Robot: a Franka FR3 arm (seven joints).
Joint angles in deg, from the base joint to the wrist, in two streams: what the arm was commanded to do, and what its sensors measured. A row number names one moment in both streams.
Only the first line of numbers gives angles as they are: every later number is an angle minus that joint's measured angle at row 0.
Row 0, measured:
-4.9, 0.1, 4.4, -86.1, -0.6, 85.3, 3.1
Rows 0 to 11, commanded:
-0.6, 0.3, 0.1, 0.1, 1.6, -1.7, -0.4
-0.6, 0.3, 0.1, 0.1, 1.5, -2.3, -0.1
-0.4, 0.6, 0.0, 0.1, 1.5, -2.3, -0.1
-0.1, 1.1, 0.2, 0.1, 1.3, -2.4, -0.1
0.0, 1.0, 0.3, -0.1, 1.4, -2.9, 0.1
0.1, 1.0, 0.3, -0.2, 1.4, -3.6, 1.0
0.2, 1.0, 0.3, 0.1, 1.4, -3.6, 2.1
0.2, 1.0, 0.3, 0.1, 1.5, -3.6, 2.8
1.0, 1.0, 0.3, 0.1, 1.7, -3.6, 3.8
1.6, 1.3, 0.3, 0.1, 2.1, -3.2, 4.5
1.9, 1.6, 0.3, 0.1, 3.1, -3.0, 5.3
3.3, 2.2, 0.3, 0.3, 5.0, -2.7, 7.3
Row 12, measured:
1.1, 1.3, 0.3, -0.2, 1.2, -2.5, 3.2
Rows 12 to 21, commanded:
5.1, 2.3, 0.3, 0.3, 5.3, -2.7, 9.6
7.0, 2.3, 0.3, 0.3, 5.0, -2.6, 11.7
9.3, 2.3, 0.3, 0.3, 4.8, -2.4, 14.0
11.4, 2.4, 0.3, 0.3, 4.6, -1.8, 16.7
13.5, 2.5, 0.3, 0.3, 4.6, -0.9, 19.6
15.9, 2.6, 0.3, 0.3, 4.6, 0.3, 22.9
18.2, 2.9, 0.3, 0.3, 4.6, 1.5, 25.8
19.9, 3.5, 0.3, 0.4, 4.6, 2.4, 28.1
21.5, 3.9, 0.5, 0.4, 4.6, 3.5, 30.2
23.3, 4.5, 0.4, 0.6, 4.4, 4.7, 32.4
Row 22, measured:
19.2, 2.7, 0.9, -0.1, 4.0, 1.7, 26.6
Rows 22 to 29, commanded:
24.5, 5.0, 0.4, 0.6, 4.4, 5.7, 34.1
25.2, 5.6, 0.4, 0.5, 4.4, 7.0, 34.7
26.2, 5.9, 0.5, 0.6, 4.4, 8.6, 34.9
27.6, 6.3, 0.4, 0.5, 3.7, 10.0, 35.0
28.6, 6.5, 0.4, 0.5, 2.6, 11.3, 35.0
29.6, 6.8, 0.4, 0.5, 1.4, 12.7, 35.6
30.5, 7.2, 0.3, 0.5, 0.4, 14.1, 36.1
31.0, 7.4, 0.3, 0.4, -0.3, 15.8, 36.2
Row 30, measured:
28.5, 6.5, 0.9, -0.1, 2.5, 12.0, 34.5
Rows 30 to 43, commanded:
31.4, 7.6, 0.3, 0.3, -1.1, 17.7, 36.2
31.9, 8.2, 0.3, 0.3, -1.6, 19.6, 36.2
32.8, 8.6, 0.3, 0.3, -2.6, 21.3, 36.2
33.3, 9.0, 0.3, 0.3, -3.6, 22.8, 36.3
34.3, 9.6, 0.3, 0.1, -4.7, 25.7, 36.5
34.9, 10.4, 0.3, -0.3, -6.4, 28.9, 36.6
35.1, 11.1, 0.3, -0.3, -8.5, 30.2, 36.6
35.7, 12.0, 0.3, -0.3, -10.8, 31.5, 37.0
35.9, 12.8, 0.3, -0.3, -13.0, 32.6, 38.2
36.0, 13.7, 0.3, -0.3, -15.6, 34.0, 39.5
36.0, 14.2, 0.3, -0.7, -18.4, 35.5, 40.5
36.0, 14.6, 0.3, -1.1, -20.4, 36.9, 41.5
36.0, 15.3, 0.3, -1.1, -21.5, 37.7, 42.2
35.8, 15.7, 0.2, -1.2, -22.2, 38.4, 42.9
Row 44, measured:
35.4, 14.6, 0.9, -0.5, -18.6, 35.2, 39.9
